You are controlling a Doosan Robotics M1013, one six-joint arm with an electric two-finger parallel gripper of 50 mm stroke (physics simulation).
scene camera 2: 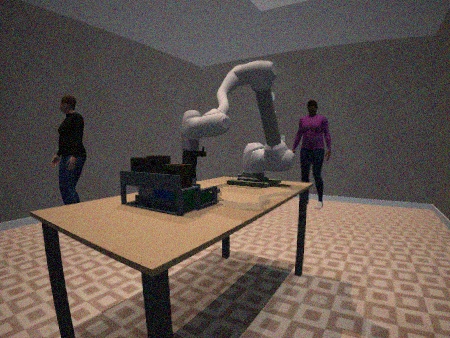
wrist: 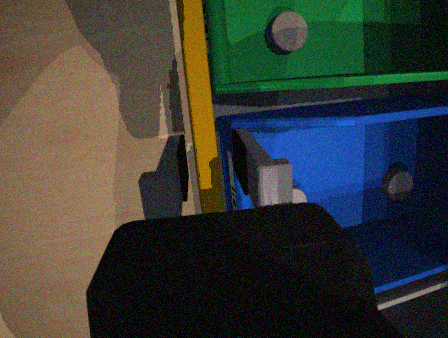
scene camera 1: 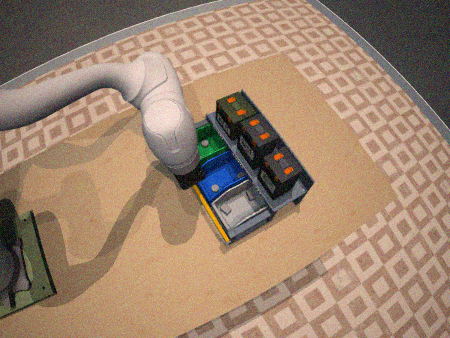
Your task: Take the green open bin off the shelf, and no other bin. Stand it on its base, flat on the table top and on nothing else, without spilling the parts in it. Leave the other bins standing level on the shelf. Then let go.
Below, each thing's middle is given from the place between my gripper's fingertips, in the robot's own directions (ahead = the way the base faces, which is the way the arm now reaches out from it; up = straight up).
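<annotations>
The blue bin [scene camera 1: 222, 170] is 1 cm below my hand, 10 cm ahead of it and 3 cm to the right of it. As for the green open bin [scene camera 1: 216, 146], I find it 1 cm below my hand, 8 cm ahead and 9 cm to the left. The light grey bin [scene camera 1: 243, 210] is 1 cm below my hand too, 11 cm ahead of it and 14 cm to the right. Going by their middles, the light grey bin is the farthest from my hand of the things named here.
</annotations>
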